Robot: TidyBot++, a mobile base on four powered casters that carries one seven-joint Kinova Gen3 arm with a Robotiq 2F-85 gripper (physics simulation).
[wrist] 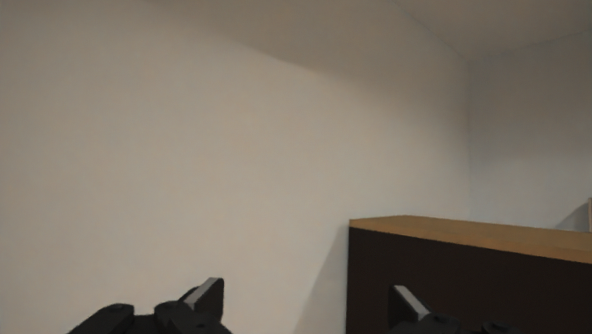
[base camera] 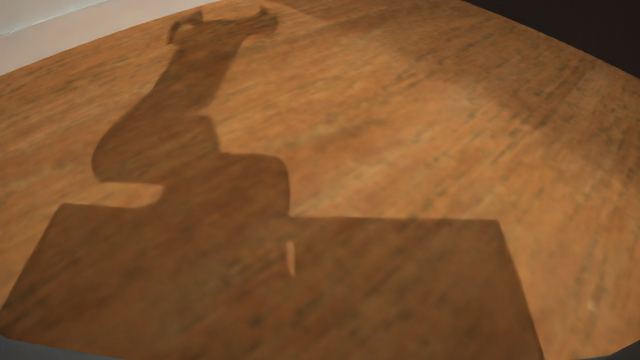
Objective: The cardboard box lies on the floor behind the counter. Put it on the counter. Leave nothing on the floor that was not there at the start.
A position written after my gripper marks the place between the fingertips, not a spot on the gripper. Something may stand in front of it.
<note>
In view: my gripper (wrist: 305,300) and a counter (wrist: 469,270).
</note>
